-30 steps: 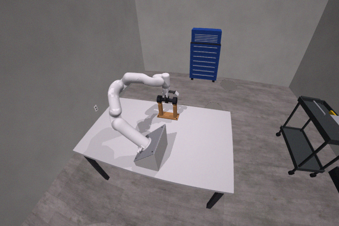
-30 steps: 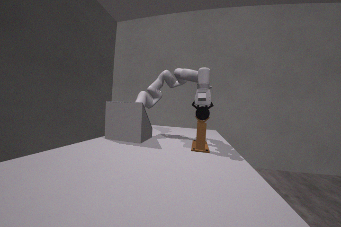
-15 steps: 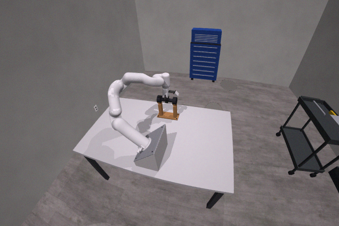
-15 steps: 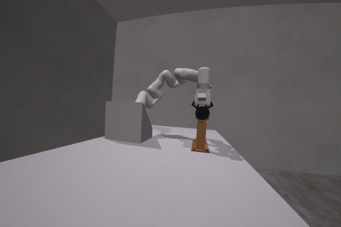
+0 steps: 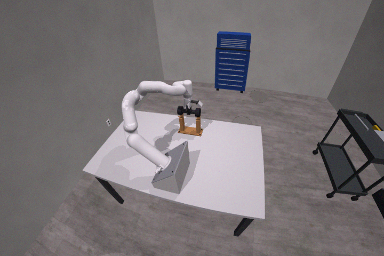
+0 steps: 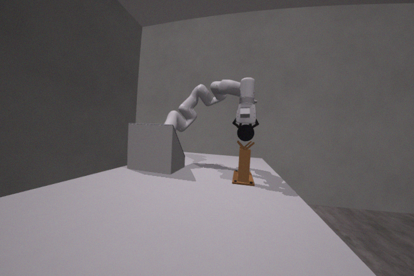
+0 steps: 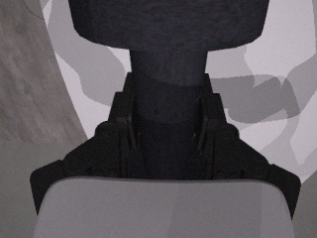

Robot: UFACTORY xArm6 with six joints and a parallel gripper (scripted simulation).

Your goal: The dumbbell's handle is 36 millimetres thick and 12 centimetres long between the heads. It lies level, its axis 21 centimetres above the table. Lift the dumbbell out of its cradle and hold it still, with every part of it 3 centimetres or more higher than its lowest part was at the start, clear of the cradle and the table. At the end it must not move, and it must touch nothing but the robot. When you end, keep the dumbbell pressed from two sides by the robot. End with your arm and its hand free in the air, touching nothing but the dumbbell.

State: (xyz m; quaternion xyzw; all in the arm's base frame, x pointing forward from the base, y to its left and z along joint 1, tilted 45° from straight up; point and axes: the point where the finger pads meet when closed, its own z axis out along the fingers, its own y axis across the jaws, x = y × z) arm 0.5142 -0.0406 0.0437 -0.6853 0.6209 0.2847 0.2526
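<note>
Now: hand 15 cm above the cradle. The rest, counted from my hand: dumbbell (right at my hand).
</note>
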